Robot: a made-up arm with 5 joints.
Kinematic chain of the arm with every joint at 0, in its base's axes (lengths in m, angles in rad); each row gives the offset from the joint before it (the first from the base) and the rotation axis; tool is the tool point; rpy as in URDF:
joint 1: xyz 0.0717 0 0.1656 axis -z
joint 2: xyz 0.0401 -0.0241 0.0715 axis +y
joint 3: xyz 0.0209 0 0.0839 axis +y
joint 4: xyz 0.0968 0 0.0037 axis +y
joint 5: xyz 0.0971 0.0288 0 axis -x
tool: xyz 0 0 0 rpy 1.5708 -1.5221 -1.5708
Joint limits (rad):
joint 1: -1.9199..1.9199
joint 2: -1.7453..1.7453
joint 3: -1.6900..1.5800
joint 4: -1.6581..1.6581
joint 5: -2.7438..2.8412
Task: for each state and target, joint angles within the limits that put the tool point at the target. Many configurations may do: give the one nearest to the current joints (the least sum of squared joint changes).
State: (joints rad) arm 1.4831 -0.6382 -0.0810 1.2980 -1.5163
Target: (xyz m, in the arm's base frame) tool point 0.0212 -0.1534 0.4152
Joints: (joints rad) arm 1.9179 -0.5405 -0.4461 0.8563 -1.5163
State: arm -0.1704 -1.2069 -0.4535 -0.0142 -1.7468
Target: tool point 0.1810 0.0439 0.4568
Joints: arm -0.3420 -0.8216 -0.1071 0.1598 -1.7468
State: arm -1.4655 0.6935 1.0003 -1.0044 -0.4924
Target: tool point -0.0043 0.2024 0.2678
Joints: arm -1.9083 0.1345 0.9034 -1.3722 -0.4924
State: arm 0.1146 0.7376 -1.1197 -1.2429 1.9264
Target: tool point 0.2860 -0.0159 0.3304
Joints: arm 0.0959 1.4070 -1.4048 -1.6581 1.9264
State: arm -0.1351 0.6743 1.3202 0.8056 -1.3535
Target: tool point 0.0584 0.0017 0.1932
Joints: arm -0.2310 0.6269 1.2095 1.2515 -1.3535
